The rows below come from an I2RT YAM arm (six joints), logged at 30 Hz.
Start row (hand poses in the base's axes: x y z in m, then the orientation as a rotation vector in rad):
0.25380, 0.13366, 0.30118, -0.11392, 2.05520, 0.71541
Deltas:
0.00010, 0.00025, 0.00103, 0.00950, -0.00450, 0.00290
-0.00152, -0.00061, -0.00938, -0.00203, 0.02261, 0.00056
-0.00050, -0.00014, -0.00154, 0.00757, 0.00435, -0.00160
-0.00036, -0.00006, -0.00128, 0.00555, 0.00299, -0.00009
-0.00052, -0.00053, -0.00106, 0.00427, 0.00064, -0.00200
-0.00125, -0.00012, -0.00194, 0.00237, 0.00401, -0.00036
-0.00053, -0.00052, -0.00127, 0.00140, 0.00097, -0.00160
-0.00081, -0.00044, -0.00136, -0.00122, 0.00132, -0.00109
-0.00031, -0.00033, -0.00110, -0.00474, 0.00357, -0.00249
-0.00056, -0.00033, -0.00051, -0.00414, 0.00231, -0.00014
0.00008, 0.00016, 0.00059, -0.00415, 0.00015, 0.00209
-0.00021, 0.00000, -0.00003, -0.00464, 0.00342, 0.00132
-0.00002, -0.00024, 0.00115, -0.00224, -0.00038, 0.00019
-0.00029, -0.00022, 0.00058, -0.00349, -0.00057, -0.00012
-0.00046, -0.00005, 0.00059, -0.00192, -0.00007, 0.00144
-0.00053, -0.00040, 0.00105, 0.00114, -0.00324, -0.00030
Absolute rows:
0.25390, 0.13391, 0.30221, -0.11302, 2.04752, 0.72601
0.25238, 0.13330, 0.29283, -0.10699, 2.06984, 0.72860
0.25188, 0.13316, 0.29129, -0.09956, 2.07092, 0.73623
0.25152, 0.13310, 0.29001, -0.09531, 2.07160, 0.74245
0.25100, 0.13257, 0.28895, -0.09061, 2.07036, 0.74575
0.24975, 0.13245, 0.28701, -0.08748, 2.07320, 0.74871
0.24922, 0.13193, 0.28574, -0.08468, 2.07342, 0.74936
0.24841, 0.13149, 0.28438, -0.08375, 2.07504, 0.74768
0.24810, 0.13116, 0.28328, -0.08251, 2.08002, 0.74192
0.24754, 0.13083, 0.28277, -0.08385, 2.08380, 0.73797
0.24762, 0.13099, 0.28336, -0.08829, 2.08574, 0.73496
0.24741, 0.13099, 0.28333, -0.09105, 2.09090, 0.73157
0.24739, 0.13075, 0.28448, -0.09262, 2.09141, 0.72929
0.24710, 0.13053, 0.28506, -0.09462, 2.09219, 0.72548
0.24664, 0.13048, 0.28565, -0.09722, 2.09298, 0.72433
0.24611, 0.13008, 0.28670, -0.09739, 2.08944, 0.72473

